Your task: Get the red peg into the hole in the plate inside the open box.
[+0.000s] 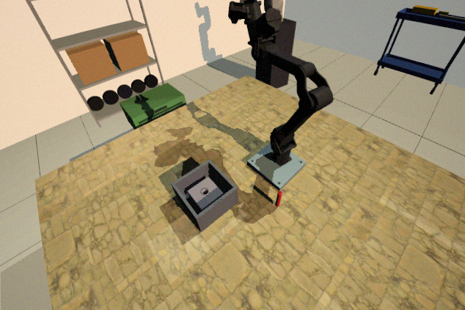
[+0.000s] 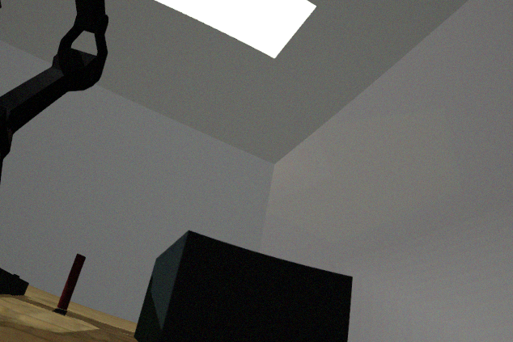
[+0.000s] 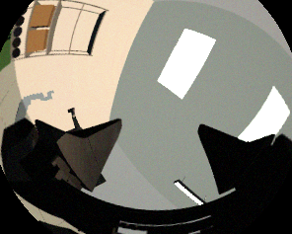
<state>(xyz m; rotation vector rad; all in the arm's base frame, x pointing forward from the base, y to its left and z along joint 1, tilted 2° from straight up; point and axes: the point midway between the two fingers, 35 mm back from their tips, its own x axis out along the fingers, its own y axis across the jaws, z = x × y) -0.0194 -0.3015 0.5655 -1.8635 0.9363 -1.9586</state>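
Now: the red peg 59 cm below my gripper tip, 44 cm to the left of it and 16 cm ahead of it. From my gripper tip the other things lie so: plate (58 cm below, 36 cm ahead, 30 cm to the left); grey box (60 cm below, 36 cm ahead, 30 cm to the left).
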